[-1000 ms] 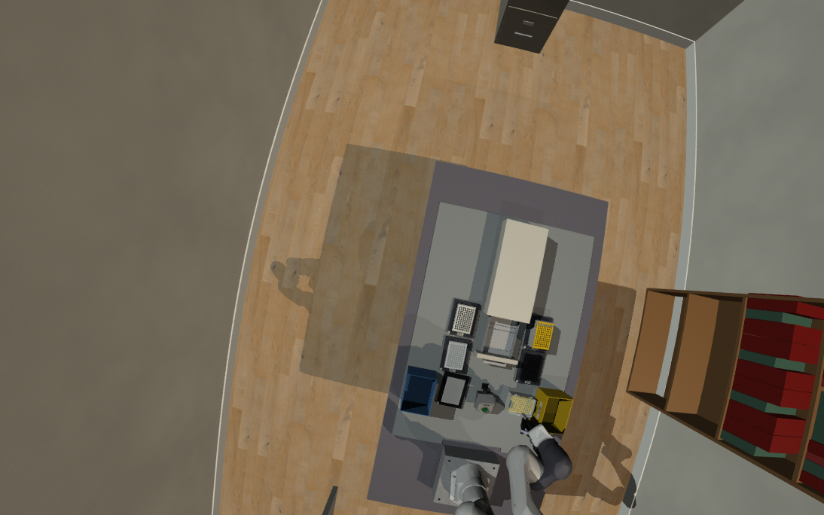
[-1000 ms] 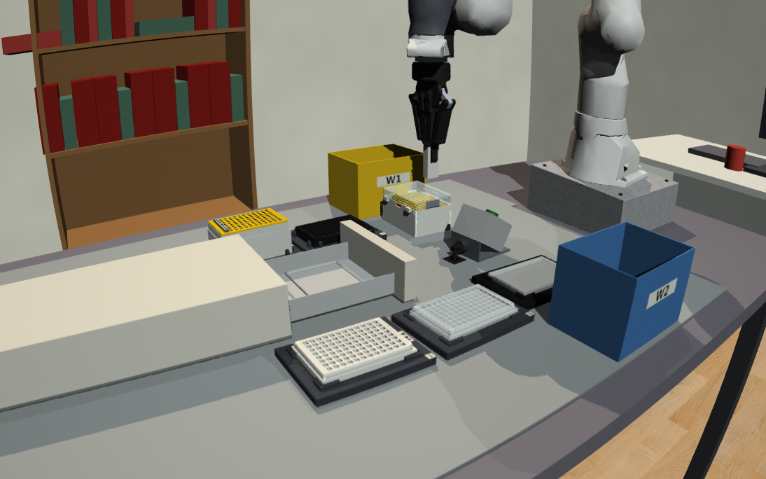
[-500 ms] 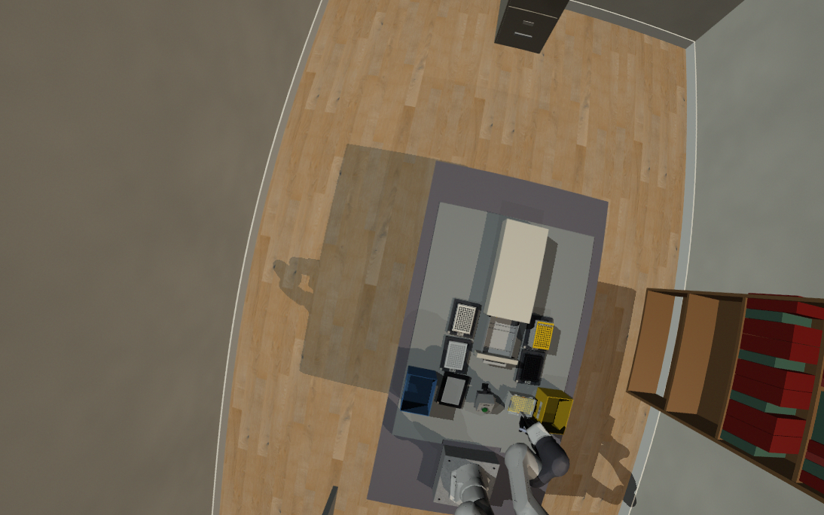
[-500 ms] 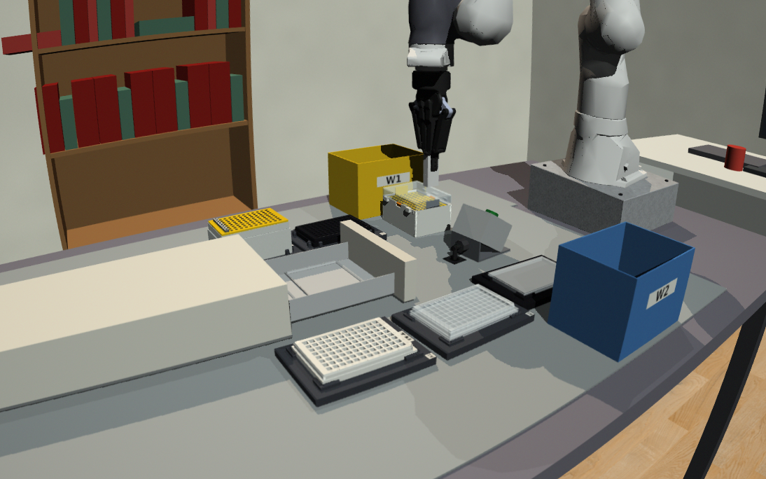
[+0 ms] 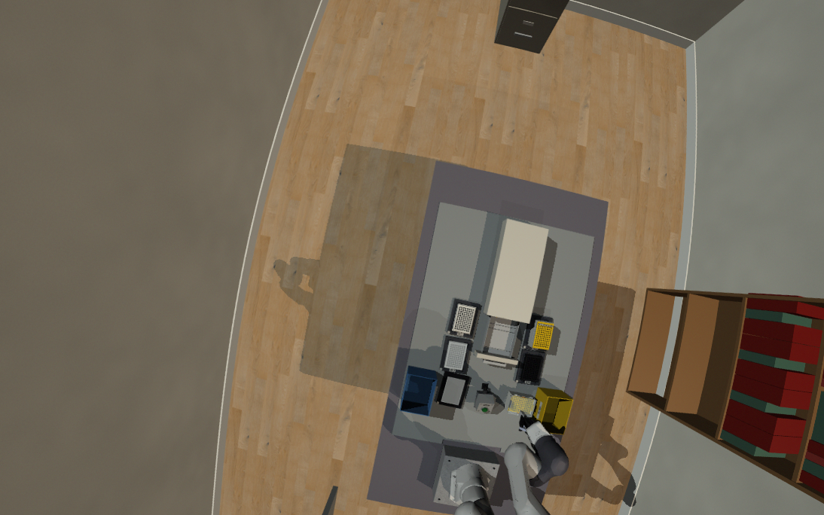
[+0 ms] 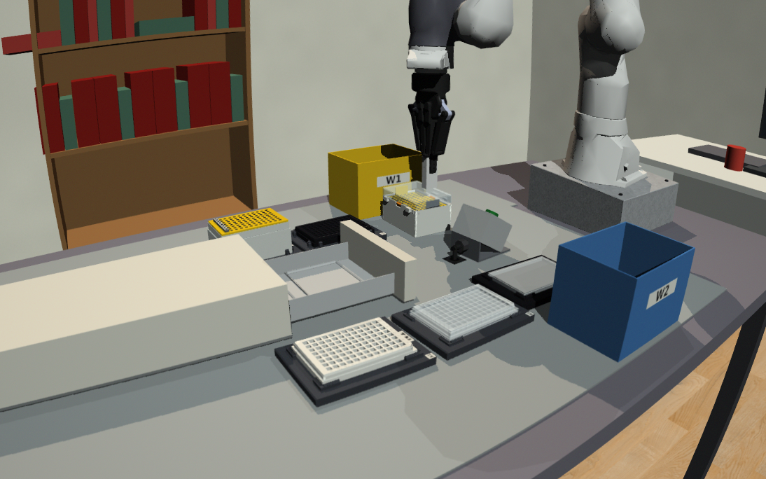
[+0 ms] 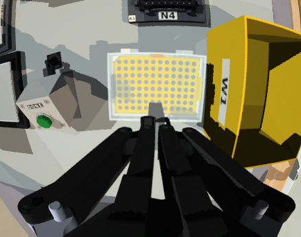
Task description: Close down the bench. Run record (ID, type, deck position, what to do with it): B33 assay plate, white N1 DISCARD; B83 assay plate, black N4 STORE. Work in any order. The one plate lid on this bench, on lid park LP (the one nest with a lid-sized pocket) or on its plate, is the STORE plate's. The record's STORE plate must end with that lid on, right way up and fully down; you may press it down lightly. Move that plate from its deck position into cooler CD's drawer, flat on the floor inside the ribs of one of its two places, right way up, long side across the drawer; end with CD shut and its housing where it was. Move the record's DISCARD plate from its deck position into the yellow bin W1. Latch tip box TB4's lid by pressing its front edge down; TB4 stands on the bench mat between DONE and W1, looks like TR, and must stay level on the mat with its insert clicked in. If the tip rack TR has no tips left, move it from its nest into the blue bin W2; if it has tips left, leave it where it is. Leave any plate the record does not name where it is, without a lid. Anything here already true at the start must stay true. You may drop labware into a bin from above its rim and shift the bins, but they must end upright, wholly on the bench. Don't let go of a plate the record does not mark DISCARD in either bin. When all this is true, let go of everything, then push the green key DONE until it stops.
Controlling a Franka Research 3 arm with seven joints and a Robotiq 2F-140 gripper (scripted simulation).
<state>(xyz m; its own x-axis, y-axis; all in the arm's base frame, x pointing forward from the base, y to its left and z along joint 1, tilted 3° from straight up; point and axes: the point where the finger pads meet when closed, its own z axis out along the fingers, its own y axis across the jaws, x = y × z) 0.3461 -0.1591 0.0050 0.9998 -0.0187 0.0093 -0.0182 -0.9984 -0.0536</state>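
The TB4's clear lid lies 5 cm below my hand and 3 cm ahead of it. The rest, counted from my hand: yellow bin W1 (15 cm to the right, 7 cm below, 3 cm ahead); yellow insert (5 cm below, 3 cm ahead); tip box TB4 (6 cm below, 3 cm ahead).
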